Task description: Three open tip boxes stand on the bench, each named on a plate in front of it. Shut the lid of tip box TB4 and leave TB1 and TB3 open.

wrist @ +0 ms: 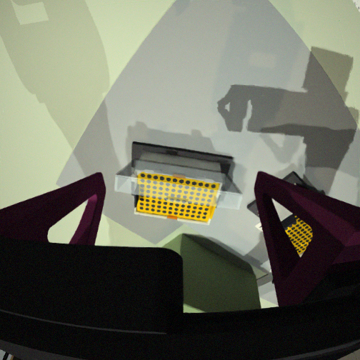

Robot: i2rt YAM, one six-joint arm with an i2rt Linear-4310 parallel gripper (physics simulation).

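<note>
One tip box (176, 199) with a yellow, black-holed rack is near the middle of the wrist view. A clear lid or panel piece (229, 199) spans it and sticks out at both sides, and a dark bar stands along its far side. A second tip box (299, 235) is at the right, partly hidden behind the right finger. No name plate is readable, so I cannot tell which box is which; a third box does not show. My gripper (179, 180) is open and empty, its fingertips apart on either side of the middle box in the view.
A grey mat (165, 85) lies under the boxes on the pale green bench top (135, 30). Dark shadows of the arm and gripper fall at the upper right, with a softer shadow at the left. A dark green angular shape (220, 275) shows below the middle box.
</note>
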